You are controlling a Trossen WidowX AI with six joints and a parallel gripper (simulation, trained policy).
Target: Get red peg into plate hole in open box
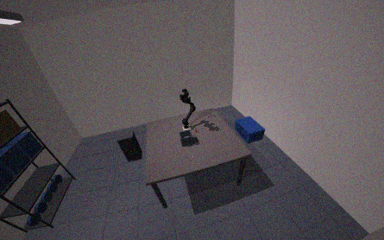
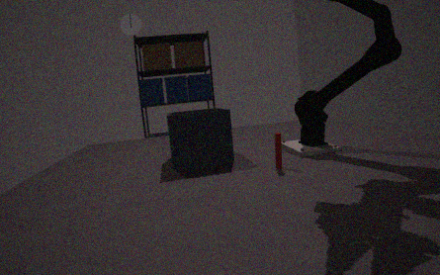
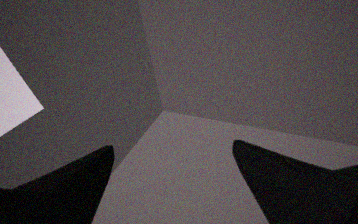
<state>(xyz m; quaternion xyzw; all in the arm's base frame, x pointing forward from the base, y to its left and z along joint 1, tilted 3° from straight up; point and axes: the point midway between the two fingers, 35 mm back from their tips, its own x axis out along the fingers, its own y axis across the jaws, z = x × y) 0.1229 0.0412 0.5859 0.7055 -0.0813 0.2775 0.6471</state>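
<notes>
The red peg lies 5 cm ahead of my gripper tip, 3 cm to the left of it and 58 cm below it.
</notes>
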